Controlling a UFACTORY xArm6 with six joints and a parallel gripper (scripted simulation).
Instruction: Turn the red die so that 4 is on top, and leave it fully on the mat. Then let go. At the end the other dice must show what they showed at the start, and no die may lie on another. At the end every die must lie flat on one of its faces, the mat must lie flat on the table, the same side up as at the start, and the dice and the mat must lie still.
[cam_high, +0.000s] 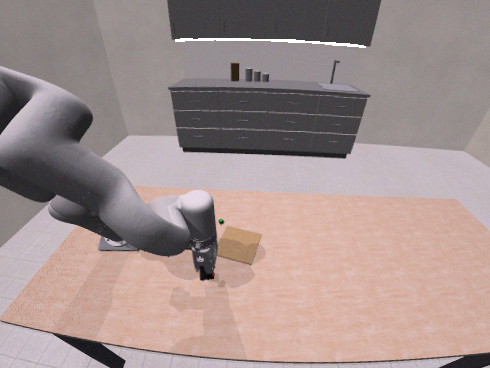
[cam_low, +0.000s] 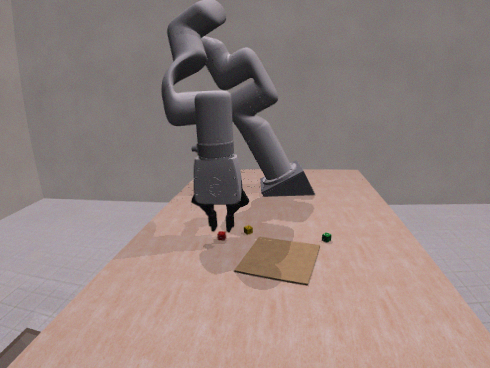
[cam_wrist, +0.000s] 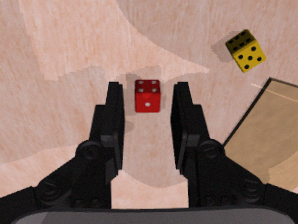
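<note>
Right now the red die is 1 cm ahead of my hand and 3 cm below it. Round my hand: green die: 1 cm behind, 24 cm to the left, 3 cm below; yellow die: 3 cm behind, 6 cm to the left, 3 cm below; mat: 7 cm ahead, 14 cm to the left, 4 cm below.
</note>
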